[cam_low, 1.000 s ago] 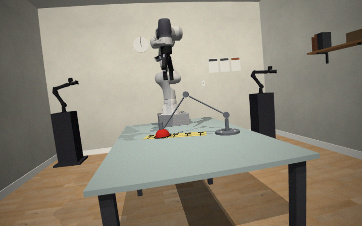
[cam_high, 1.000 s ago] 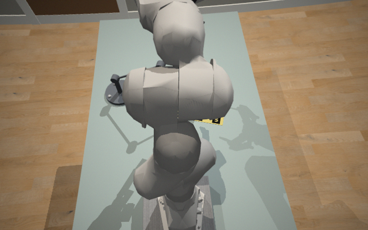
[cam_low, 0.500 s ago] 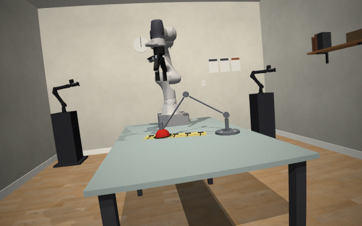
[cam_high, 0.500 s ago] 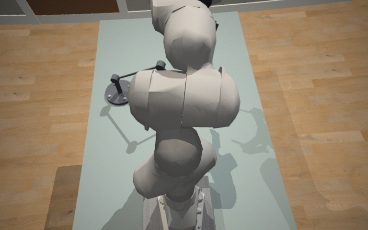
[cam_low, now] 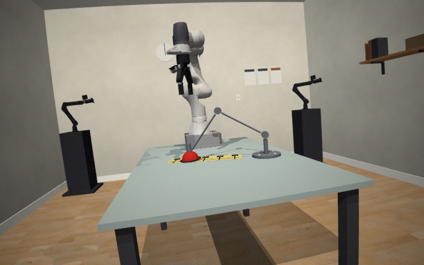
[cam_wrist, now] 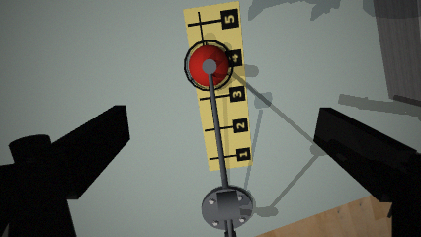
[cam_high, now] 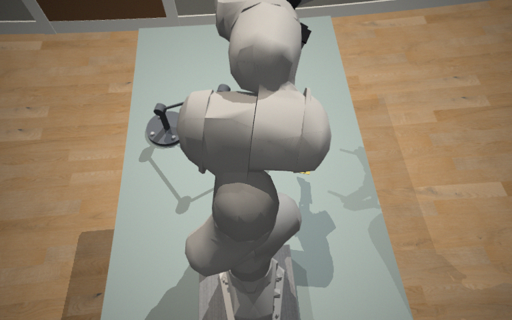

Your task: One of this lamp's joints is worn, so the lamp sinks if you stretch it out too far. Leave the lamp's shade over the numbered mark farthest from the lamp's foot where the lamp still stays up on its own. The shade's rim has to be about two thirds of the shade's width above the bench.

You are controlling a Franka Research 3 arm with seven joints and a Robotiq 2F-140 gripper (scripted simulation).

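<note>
The yellow numbered strip lies 1 cm behind my hand, 7 cm to the left of it and 39 cm below it. Also, from my hand: round grey foot: 11 cm ahead, 41 cm to the left, 36 cm below.
</note>
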